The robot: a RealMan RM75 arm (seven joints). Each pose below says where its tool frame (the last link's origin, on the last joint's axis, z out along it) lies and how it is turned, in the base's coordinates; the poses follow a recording.
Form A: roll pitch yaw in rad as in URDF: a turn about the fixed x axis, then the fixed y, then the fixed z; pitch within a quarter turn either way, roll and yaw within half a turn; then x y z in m.
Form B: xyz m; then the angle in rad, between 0 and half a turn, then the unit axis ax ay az. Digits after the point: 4 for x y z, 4 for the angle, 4 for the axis.
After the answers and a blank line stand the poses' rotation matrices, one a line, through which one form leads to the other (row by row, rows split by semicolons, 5 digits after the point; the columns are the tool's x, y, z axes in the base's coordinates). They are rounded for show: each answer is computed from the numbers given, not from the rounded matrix.
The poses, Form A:
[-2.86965 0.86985 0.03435 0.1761 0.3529 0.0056]
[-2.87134 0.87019 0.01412 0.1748 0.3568 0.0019]
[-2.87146 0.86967 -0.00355 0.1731 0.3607 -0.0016]
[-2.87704 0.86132 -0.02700 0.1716 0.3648 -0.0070]
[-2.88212 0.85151 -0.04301 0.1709 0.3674 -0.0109]
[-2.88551 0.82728 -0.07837 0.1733 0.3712 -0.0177]
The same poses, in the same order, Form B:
[0.1761 0.3529 0.0056 2.9096 -0.9055 0.0420 0.4223]
[0.1748 0.3568 0.0019 2.9026 -0.9054 0.0508 0.4215]
[0.1731 0.3607 -0.0016 2.8952 -0.9054 0.0588 0.4204]
[0.1716 0.3648 -0.0070 2.8901 -0.9071 0.0678 0.4154]
[0.1709 0.3674 -0.0109 2.8877 -0.9090 0.0734 0.4102]
[0.1733 0.3712 -0.0177 2.8759 -0.9135 0.0876 0.3973]

0.64456 -0.17207 -0.74494; 0.02215 -0.96973 0.24316; -0.76423 -0.17323 -0.62124
0.64462 -0.19046 -0.74040; 0.00910 -0.96649 0.25655; -0.76445 -0.17211 -0.62128
0.64507 -0.20733 -0.73545; -0.00229 -0.96301 0.26947; -0.76412 -0.17215 -0.62169
0.65120 -0.22437 -0.72498; -0.01759 -0.95950 0.28115; -0.75870 -0.17034 -0.62877
0.65824 -0.23439 -0.71539; -0.02833 -0.95733 0.28760; -0.75228 -0.16904 -0.63679
0.67480 -0.26161 -0.69007; -0.05299 -0.94982 0.30826; -0.73609 -0.17145 -0.65481

